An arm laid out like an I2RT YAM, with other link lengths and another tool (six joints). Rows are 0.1 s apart.
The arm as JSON. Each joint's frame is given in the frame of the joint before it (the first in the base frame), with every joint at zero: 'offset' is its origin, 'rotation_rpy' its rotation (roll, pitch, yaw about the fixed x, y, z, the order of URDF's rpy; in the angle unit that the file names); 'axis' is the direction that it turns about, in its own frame. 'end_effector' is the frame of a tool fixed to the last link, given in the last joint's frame.
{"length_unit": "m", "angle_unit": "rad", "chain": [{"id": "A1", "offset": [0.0, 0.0, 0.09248], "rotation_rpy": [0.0, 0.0, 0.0], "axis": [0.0, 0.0, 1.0]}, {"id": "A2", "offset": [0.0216, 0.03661, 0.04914], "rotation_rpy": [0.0, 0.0, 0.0], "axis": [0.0, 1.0, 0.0]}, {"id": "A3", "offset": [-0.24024, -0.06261, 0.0], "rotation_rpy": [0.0, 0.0, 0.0], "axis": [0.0, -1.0, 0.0]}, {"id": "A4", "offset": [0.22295, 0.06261, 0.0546], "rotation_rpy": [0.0, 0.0, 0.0], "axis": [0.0, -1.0, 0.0]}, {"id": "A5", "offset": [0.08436, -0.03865, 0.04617], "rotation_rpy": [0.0, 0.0, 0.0], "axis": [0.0, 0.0, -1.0]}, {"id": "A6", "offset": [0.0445, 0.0, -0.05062], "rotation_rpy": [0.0, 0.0, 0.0], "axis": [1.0, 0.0, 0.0]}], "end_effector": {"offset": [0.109, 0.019, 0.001], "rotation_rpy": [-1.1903, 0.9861, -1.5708]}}
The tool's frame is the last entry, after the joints.
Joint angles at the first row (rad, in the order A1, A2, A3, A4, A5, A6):
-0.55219, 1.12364, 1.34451, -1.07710, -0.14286, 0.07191
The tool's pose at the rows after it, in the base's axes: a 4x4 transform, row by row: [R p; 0 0 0 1], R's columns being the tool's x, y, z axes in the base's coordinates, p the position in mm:
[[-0.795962 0.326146 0.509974 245.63], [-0.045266 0.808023 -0.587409 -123.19], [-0.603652 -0.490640 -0.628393 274.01], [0 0 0 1]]
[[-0.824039 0.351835 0.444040 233.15], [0.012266 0.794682 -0.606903 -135.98], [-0.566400 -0.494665 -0.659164 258.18], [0 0 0 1]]
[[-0.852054 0.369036 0.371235 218.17], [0.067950 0.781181 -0.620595 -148.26], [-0.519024 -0.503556 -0.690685 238.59], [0 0 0 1]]
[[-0.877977 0.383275 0.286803 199.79], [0.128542 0.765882 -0.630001 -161.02], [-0.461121 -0.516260 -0.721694 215.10], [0 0 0 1]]
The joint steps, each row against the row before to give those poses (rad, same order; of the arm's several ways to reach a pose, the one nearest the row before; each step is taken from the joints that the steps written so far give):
-0.04845, 0.00001, -0.02057, -0.00611, 0.00877, -0.00115
-0.05796, -0.00001, -0.04121, -0.00573, 0.01374, -0.00761
-0.06221, -0.00002, -0.05460, 0.00041, 0.01715, -0.01834
-0.07132, 0.00191, -0.06866, 0.01030, 0.02328, -0.02631

